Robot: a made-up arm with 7 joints.
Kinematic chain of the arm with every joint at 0, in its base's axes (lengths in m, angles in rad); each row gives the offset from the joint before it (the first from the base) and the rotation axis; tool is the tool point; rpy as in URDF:
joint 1: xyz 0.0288 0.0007 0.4 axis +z
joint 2: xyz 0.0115 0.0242 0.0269 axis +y
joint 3: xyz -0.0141 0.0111 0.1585 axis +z
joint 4: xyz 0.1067 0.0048 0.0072 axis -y
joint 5: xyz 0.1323 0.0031 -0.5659 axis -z
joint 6: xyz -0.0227 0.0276 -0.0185 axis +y
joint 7: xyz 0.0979 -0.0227 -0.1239 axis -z
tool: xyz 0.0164 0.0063 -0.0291 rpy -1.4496 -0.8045 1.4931
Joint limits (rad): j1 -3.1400..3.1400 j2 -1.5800..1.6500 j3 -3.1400..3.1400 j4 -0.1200..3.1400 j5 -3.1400..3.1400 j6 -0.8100..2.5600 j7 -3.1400..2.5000
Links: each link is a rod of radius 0.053 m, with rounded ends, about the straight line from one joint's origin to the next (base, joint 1, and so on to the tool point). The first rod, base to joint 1, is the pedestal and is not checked.
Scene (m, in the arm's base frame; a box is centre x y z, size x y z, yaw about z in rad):
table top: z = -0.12
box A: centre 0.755 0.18 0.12 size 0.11 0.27 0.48 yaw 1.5
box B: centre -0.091 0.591 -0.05 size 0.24 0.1 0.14 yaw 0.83
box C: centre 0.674 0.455 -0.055 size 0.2 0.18 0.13 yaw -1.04
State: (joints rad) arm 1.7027 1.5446 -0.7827 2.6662 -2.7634 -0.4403 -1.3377
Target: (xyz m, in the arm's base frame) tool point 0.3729 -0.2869 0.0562
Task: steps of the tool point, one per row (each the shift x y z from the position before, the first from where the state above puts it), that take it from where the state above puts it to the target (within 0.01 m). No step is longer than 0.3 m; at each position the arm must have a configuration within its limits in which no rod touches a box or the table.
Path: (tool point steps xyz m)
1: 0.0713 -0.0260 0.0450
2: 0.0577 -0.0467 0.0374
3: 0.0371 -0.0629 0.0177
4: 0.0098 -0.0715 -0.0070
5: 0.0887 -0.1786 -0.1575
6: 0.0456 -0.2369 -0.0882
7: -0.0154 -0.2549 -0.0069
8: -0.0771 -0.2271 0.0732

